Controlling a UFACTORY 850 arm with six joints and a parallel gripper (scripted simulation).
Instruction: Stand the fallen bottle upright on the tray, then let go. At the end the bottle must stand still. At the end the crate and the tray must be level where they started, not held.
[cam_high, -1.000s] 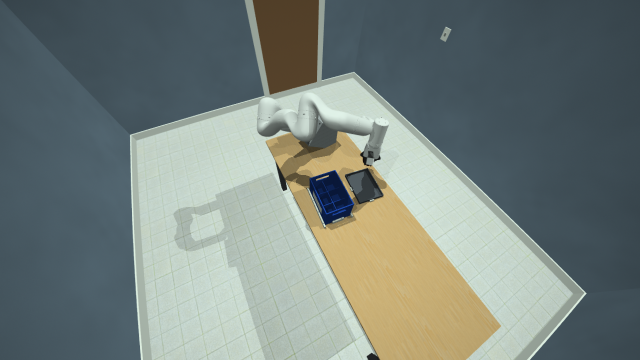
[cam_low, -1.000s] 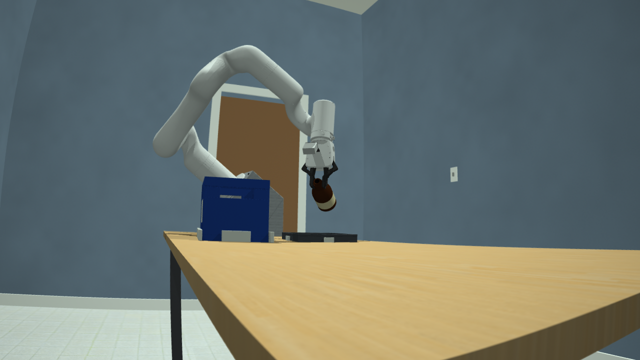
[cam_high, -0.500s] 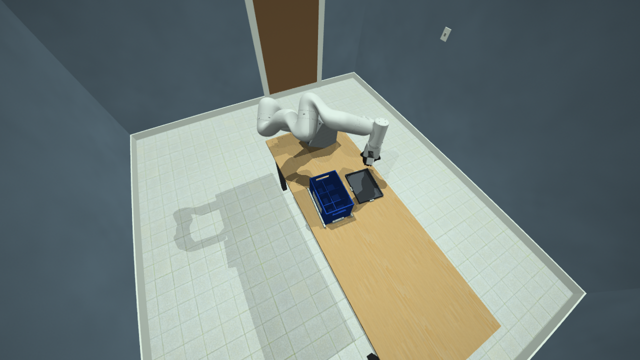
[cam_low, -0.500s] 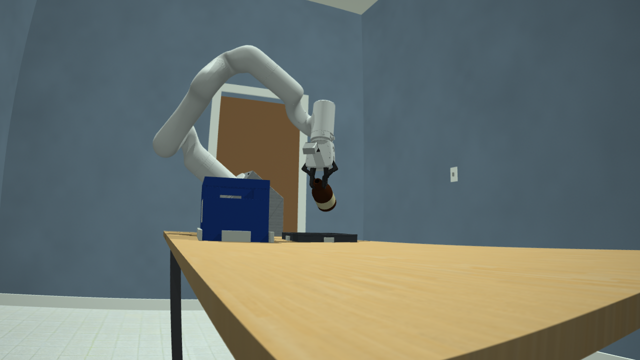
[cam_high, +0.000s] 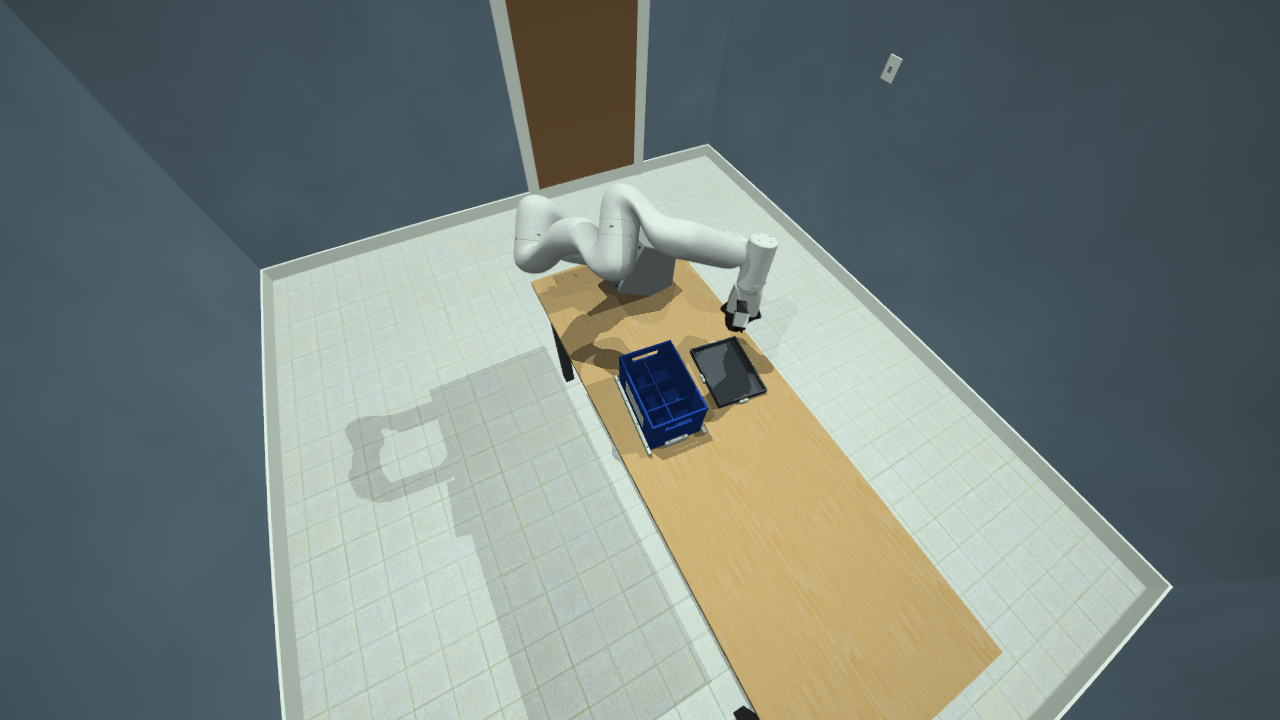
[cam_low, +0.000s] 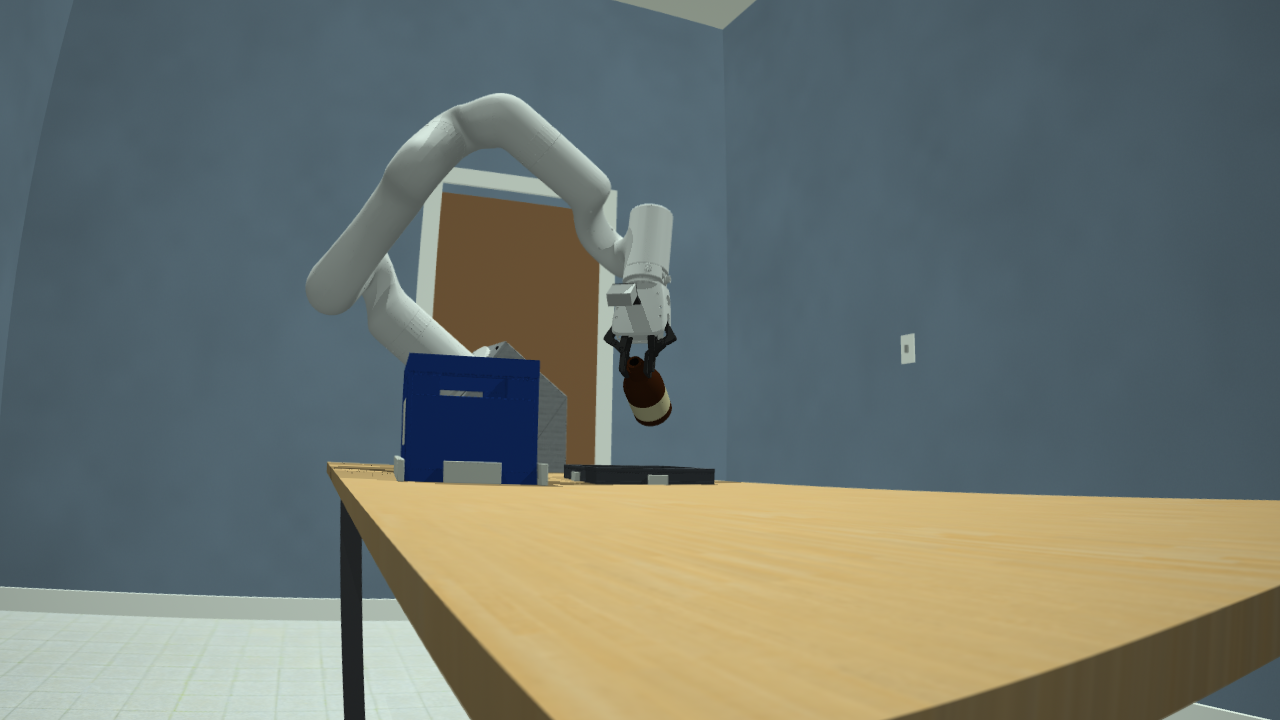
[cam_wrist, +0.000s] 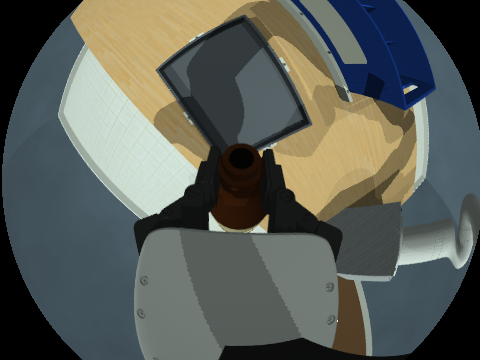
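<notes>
Now: hand 4 cm past the bottle, 3 cm to the right of it and 4 cm above it. From my hand the other things lie so: dark tray: 6 cm ahead, 2 cm to the right, 19 cm below; blue crate: 8 cm ahead, 32 cm to the right, 12 cm below.
</notes>
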